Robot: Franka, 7 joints.
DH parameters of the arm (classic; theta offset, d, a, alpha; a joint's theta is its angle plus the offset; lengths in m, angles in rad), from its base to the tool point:
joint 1: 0 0.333 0 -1.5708
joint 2: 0 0 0 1.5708
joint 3: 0 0.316 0.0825 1.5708
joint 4: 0 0 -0.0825 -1.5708
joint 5: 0 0.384 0 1.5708
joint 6: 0 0 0.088 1.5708
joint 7: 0 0.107 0 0
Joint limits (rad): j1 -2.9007..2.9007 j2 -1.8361..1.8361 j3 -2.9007..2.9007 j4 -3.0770..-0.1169 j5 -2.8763..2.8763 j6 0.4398..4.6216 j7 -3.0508..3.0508
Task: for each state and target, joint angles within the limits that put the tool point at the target. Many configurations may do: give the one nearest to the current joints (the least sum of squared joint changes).
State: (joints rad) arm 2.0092 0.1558 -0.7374 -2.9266 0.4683 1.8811 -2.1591
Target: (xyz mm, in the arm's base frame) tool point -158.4 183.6 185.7
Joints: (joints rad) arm 2.4117 -0.0152 -0.3383 -2.8462 0.6002 1.7666 -2.1591
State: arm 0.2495 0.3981 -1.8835 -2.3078 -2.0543 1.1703 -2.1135
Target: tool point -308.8 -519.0 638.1
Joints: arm 0.1726 -0.1532 -2.0484 -1.7955 -2.2095 1.4589 -2.1135
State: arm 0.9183 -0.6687 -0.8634 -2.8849 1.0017 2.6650 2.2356
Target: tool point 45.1 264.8 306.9
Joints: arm 1.5846 -0.7425 -0.4078 -3.0770 0.9929 2.2325 2.2356
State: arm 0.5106 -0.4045 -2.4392 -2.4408 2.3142 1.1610 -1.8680
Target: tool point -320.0 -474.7 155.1
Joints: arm 0.4153 -0.7957 -2.7070 -2.1511 2.4398 1.3287 -1.8680
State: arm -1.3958 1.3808 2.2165 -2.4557 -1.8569 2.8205 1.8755
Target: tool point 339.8 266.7 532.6
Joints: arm -1.1738 1.1851 1.9992 -2.4358 -1.8530 2.7150 1.8755
